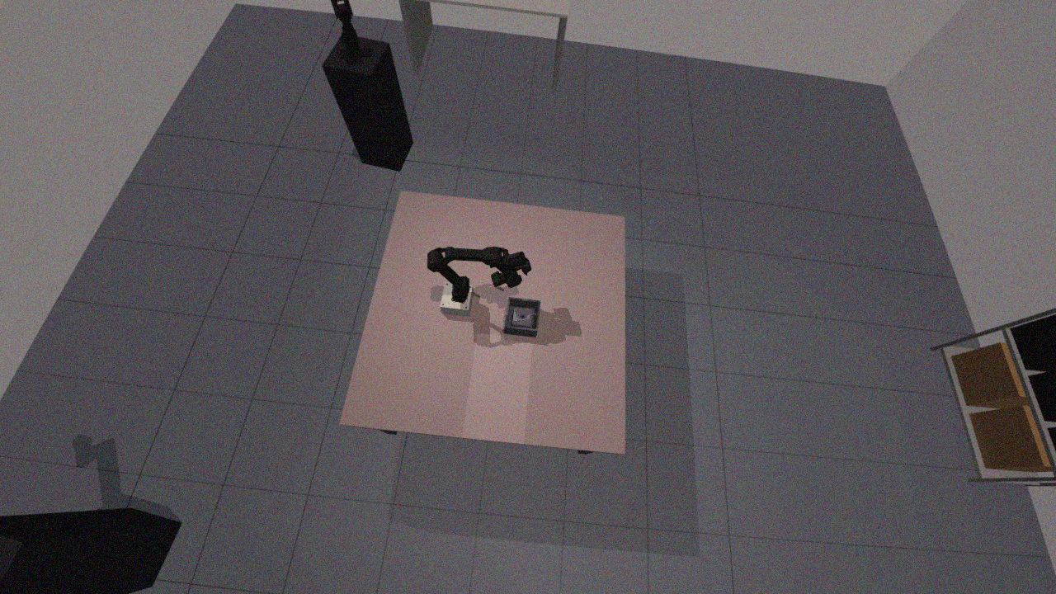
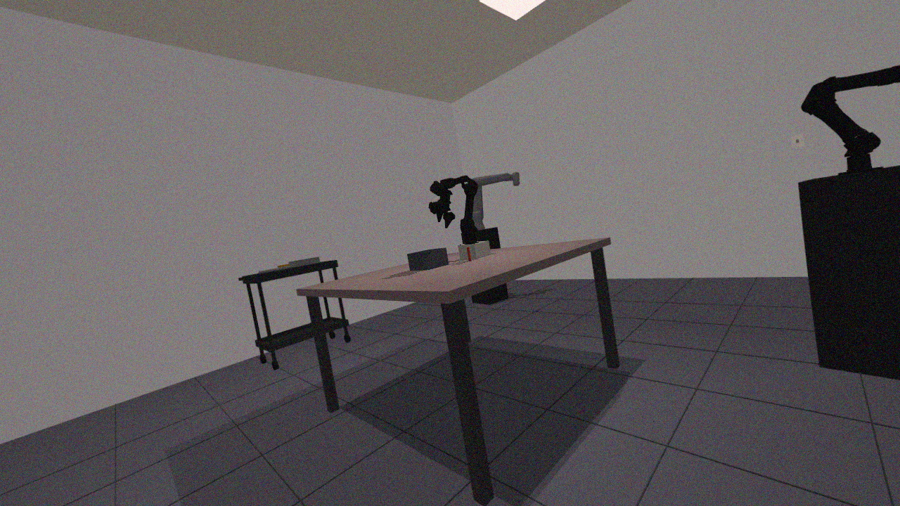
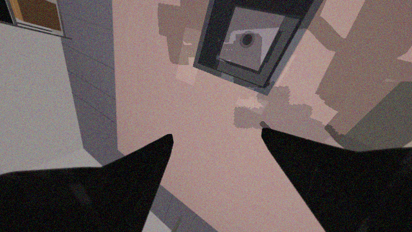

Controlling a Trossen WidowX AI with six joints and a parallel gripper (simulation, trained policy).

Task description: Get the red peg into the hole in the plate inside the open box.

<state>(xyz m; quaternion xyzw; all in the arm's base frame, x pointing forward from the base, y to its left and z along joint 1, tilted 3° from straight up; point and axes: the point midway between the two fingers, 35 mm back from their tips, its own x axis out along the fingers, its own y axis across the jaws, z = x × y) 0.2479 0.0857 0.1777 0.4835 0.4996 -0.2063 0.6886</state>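
My gripper tip is 18 cm above the small red peg, 12 cm past it and 4 cm to the right of it. Round my gripper tip: dark box 20 cm below, 12 cm to the right, 6 cm ahead; then grey plate 18 cm below, 12 cm to the right, 6 cm ahead.
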